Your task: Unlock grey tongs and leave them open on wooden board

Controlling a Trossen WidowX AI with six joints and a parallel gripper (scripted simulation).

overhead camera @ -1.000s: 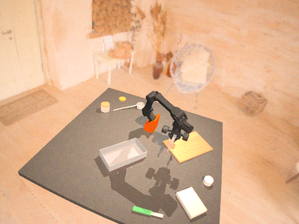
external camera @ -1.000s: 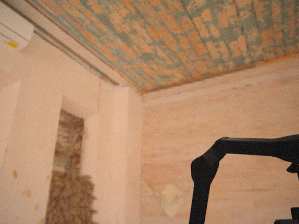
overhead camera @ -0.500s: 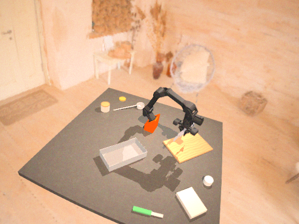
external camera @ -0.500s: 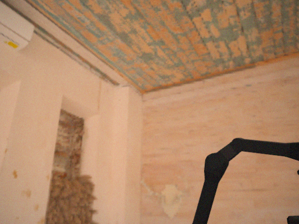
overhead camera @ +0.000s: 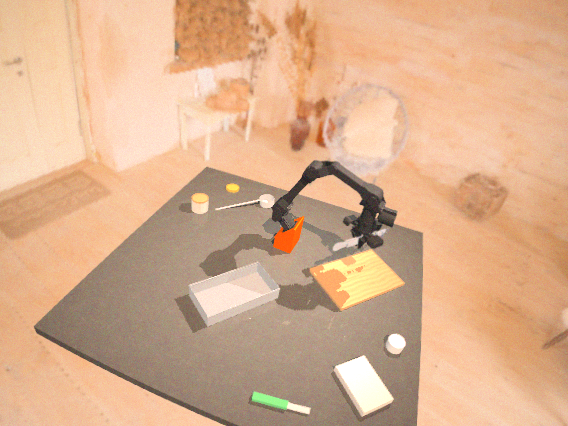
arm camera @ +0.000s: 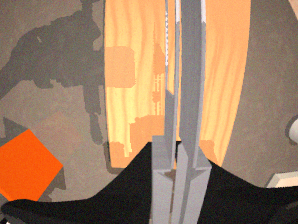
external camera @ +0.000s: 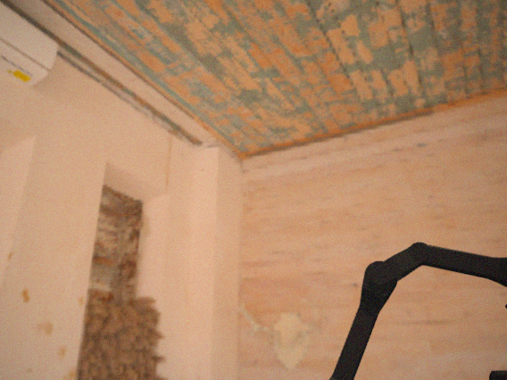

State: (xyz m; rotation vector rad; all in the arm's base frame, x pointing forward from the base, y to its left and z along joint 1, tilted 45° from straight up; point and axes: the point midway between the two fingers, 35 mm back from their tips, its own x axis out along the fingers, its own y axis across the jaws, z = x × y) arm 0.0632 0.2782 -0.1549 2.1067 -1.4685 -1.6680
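My gripper tip is 70 mm past the black lock piece, 50 mm to the right of it and 40 mm below it. The rest, counted from my gripper tip: white slab 510 mm ahead, 160 mm to the left, 150 mm below; then roasting tin 380 mm to the right, 340 mm ahead, 130 mm below; then wooden board 150 mm below, 50 mm to the left.
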